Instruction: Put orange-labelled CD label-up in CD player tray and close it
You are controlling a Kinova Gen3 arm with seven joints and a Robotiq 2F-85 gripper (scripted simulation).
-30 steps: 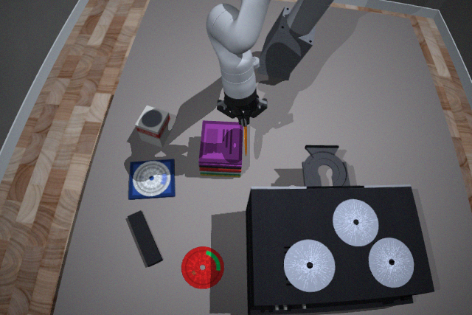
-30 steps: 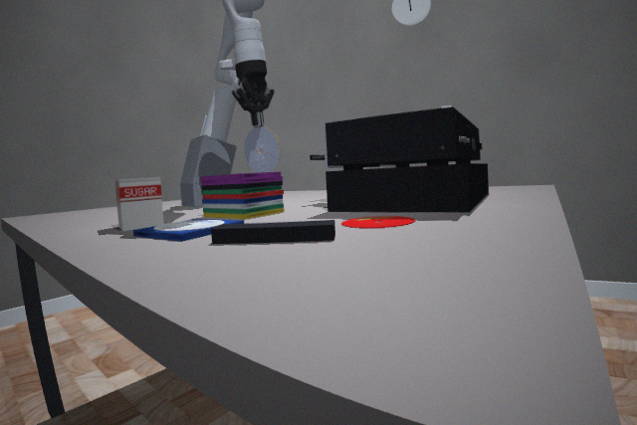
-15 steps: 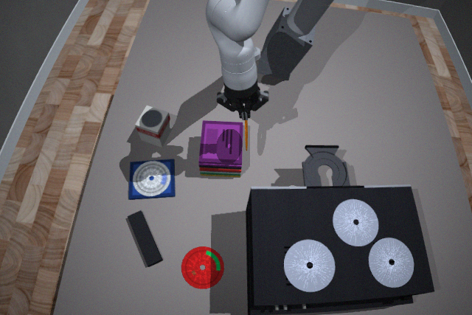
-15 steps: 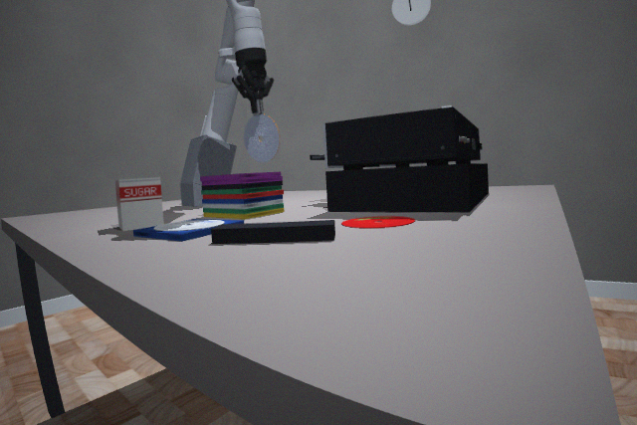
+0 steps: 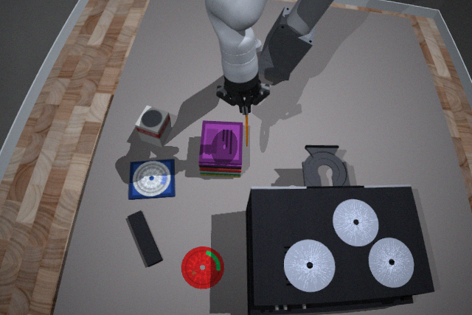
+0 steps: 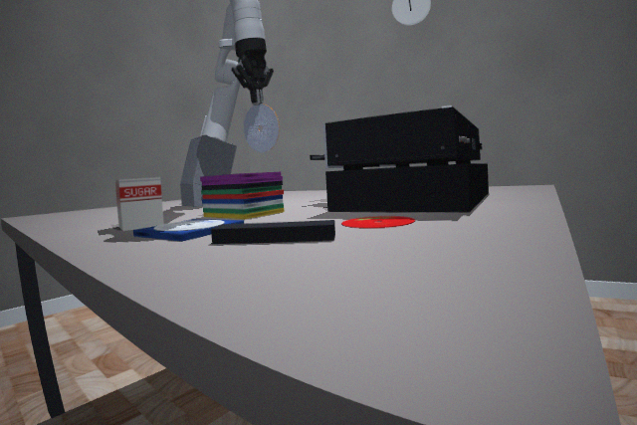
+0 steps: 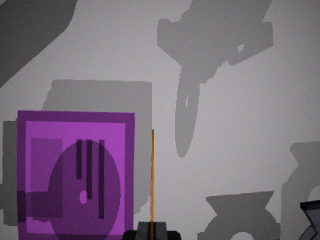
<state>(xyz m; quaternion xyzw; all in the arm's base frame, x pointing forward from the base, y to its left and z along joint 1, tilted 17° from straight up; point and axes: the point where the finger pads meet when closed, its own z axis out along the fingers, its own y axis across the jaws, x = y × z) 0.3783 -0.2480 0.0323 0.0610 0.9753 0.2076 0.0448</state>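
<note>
Now: hand 1 cm to the right of the orange-labelled CD and 8 cm above it. From my hand the other things lie so: black box 34 cm ahead, 21 cm to the left, 24 cm below; then sugar box 11 cm behind, 27 cm to the right, 23 cm below; then purple case 2 cm behind, 6 cm to the right, 19 cm below.
</note>
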